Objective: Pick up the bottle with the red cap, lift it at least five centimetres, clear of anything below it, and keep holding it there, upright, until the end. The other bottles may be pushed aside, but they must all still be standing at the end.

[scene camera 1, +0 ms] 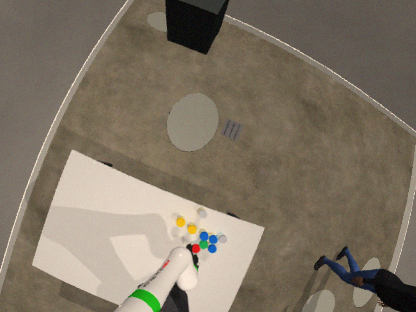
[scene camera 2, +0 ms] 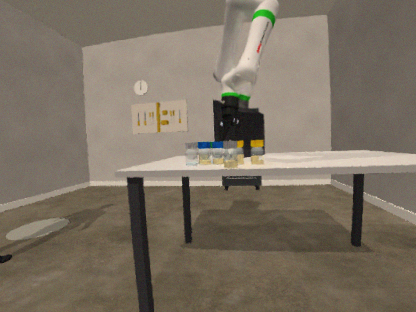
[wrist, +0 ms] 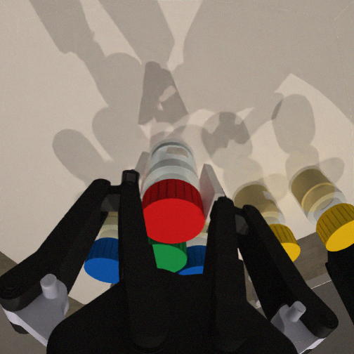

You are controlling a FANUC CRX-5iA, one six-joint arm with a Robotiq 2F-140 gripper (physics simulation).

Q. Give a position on a green-capped bottle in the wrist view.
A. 171,256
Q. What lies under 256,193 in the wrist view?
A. A yellow-capped bottle.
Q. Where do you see a blue-capped bottle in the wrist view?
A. At 101,263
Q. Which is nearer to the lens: the blue-capped bottle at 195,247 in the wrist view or the red-capped bottle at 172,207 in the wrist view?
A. The red-capped bottle.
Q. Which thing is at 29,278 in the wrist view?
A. My gripper.
